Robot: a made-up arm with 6 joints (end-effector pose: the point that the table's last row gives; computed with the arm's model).
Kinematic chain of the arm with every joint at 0, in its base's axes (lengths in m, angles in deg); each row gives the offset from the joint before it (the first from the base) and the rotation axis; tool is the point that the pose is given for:
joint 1: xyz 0 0 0.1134 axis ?
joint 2: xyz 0 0 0 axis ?
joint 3: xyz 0 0 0.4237 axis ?
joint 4: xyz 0 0 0 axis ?
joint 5: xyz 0.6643 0 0 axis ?
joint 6: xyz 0 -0.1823 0 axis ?
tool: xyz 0 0 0
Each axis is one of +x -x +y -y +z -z.
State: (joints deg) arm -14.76 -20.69 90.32 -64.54 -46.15 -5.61
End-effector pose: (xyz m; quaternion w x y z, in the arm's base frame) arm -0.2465 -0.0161 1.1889 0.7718 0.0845 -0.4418 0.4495
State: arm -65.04 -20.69 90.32 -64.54 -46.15 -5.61
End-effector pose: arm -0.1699 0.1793 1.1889 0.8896 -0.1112 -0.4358 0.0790
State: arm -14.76 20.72 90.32 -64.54 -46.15 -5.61
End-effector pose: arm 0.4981 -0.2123 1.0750 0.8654 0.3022 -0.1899 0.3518
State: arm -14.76 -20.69 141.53 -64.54 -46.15 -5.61
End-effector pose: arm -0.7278 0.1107 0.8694 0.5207 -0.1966 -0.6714 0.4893
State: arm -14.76 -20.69 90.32 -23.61 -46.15 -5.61
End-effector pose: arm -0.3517 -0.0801 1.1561 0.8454 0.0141 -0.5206 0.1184
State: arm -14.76 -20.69 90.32 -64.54 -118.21 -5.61
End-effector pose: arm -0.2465 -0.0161 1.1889 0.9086 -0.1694 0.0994 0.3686
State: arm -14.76 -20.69 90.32 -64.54 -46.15 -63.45
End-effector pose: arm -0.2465 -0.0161 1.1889 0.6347 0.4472 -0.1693 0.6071
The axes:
joint 1: +z
joint 2: +y
joint 3: -y
joint 4: -x
joint 5: -y
joint 6: -x

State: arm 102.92 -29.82 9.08 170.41 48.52 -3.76
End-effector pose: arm -0.2394 0.2398 0.9218 0.0089 0.5741 0.8090 -0.1259
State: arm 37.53 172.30 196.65 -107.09 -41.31 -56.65
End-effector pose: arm 0.5493 0.4895 -0.1913 0.0761 0.7360 0.5500 0.3873
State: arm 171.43 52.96 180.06 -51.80 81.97 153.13
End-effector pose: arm -0.0344 0.1192 0.9849 0.8311 0.3877 0.2851 0.2785
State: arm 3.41 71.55 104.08 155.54 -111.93 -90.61
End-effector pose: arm 0.9099 0.2205 0.6684 0.3489 -0.0770 -0.5690 -0.7407
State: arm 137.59 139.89 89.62 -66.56 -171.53 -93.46
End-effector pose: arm -0.3712 0.4373 -0.8284 0.0798 -0.8355 0.2891 -0.4604
